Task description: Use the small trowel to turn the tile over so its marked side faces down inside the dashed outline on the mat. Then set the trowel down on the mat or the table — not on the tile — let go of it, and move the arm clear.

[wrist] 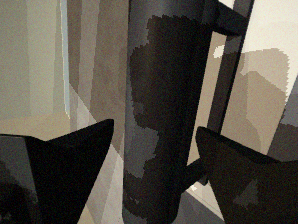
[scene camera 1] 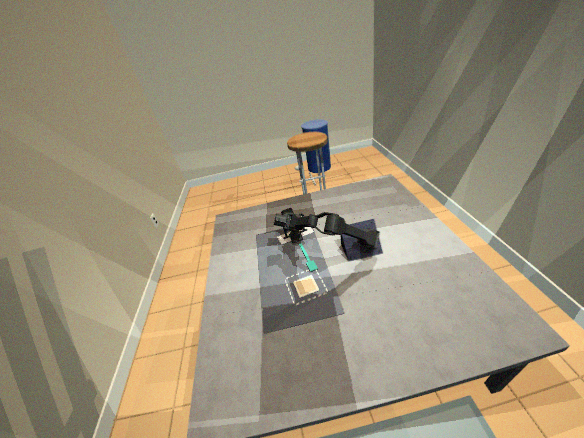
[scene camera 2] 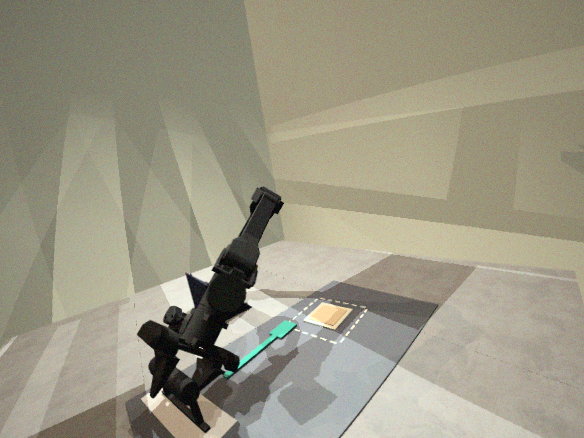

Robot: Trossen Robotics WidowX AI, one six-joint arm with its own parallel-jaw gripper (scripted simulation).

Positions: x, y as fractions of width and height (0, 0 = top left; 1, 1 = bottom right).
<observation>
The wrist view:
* my gripper: 0.52, 0.57
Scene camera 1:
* grey mat: 0.47, 0.60
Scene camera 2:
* my gripper: 0.29, 0.91
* tile: 0.56, 0.72
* grey mat: 0.51, 0.86
</observation>
